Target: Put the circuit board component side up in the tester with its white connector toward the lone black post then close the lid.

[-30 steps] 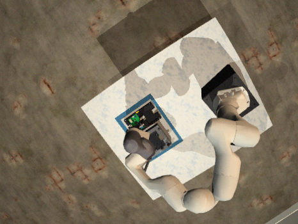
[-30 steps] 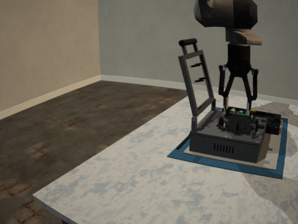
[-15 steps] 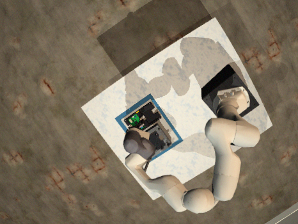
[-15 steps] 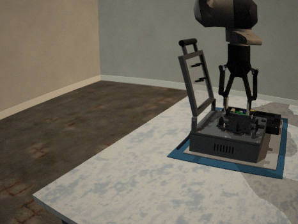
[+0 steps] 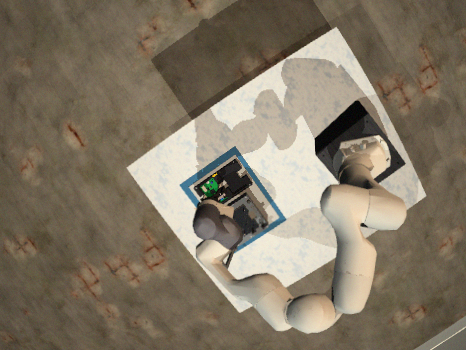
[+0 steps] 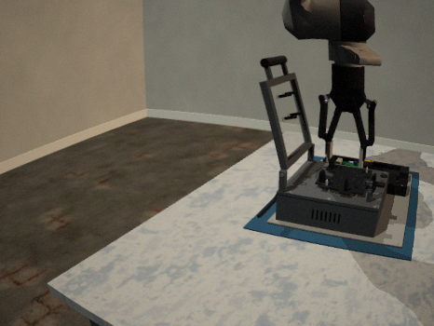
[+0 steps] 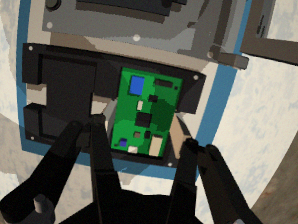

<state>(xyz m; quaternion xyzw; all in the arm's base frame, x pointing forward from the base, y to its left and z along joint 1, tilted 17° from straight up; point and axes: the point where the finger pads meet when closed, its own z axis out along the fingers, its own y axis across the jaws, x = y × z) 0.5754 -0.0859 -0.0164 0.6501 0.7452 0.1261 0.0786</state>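
Now: hand 20 mm above the green circuit board. Also, from my hand: tester nest 60 mm behind, 170 mm to the left, 30 mm above; then tester lid 60 mm ahead, 180 mm to the left, 140 mm above.
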